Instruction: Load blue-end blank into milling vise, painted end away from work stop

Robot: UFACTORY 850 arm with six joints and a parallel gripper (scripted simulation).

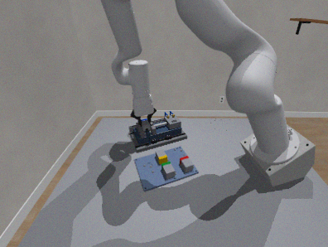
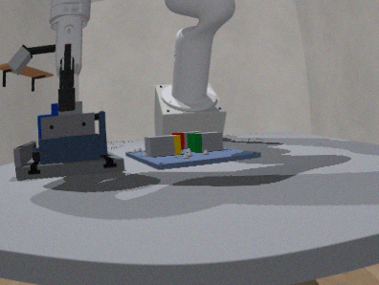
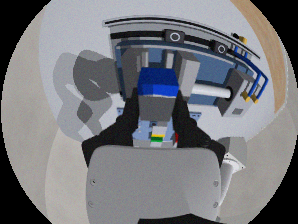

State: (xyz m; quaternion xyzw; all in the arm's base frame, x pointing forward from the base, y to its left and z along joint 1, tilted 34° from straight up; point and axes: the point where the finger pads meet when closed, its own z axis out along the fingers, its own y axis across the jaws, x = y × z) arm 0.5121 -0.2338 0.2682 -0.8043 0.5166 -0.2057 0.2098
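Now: the milling vise 60 mm behind my hand, 30 mm to the right of it and 80 mm below it. From my hand the other things lie so: green-ended blank (140 mm behind, 240 mm to the left, 100 mm below); yellow-ended blank (100 mm behind, 160 mm to the left, 100 mm below); plate (120 mm behind, 200 mm to the left, 120 mm below).
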